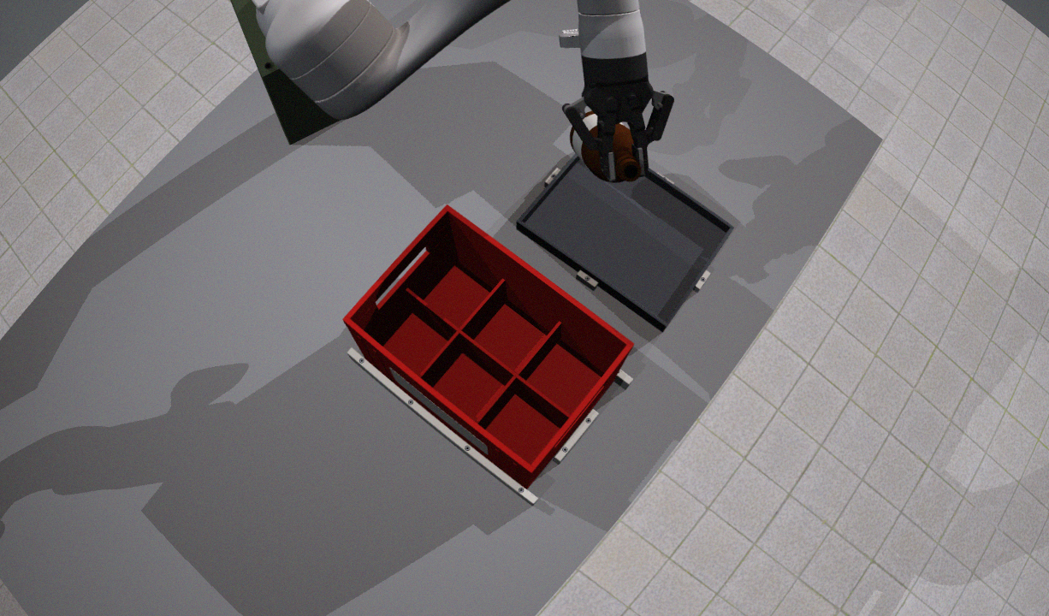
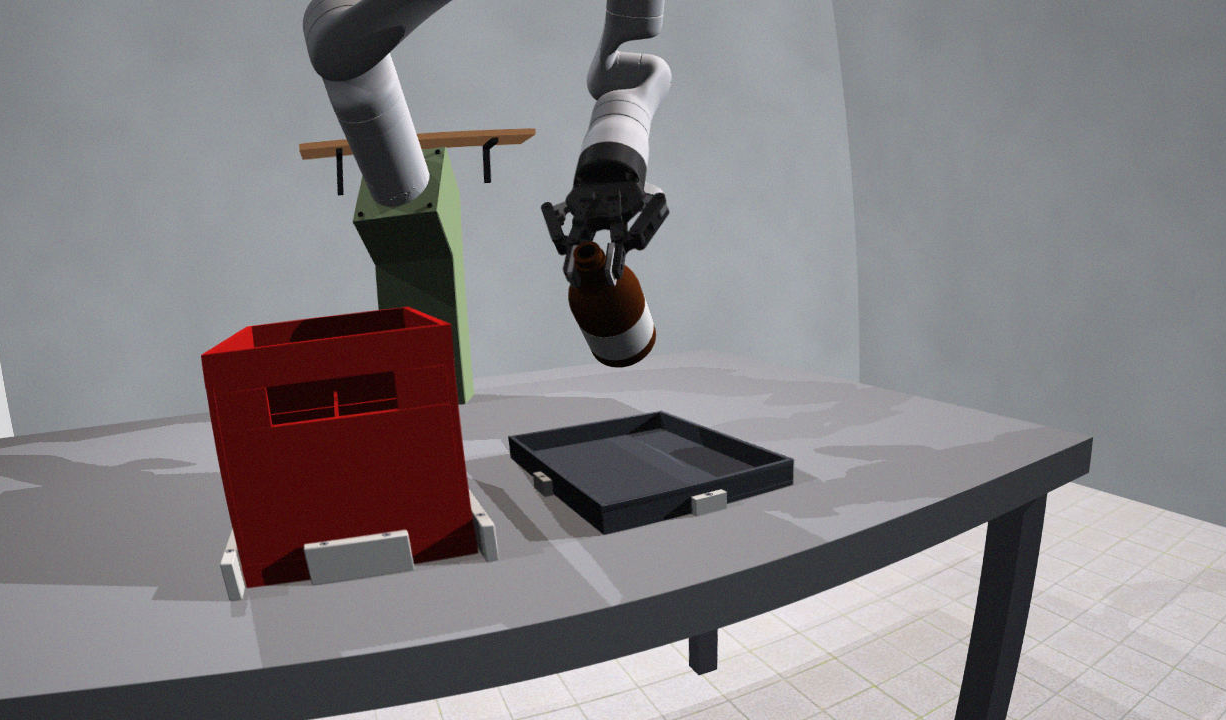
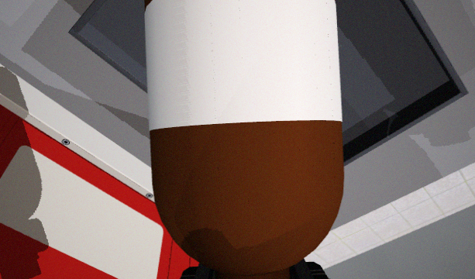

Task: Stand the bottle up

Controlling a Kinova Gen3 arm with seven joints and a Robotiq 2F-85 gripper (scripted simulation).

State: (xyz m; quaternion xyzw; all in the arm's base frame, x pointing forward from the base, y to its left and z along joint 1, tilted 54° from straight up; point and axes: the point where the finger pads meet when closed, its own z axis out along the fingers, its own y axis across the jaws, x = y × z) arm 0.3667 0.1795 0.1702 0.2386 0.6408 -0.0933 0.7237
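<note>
Now: the bottle 30 mm behind my hand, 30 mm to the left of it and 40 mm below it. From my hand the other things lie so: red crate 20 mm behind, 260 mm to the right, 120 mm below; tray 20 mm ahead, 20 mm to the left, 190 mm below.
</note>
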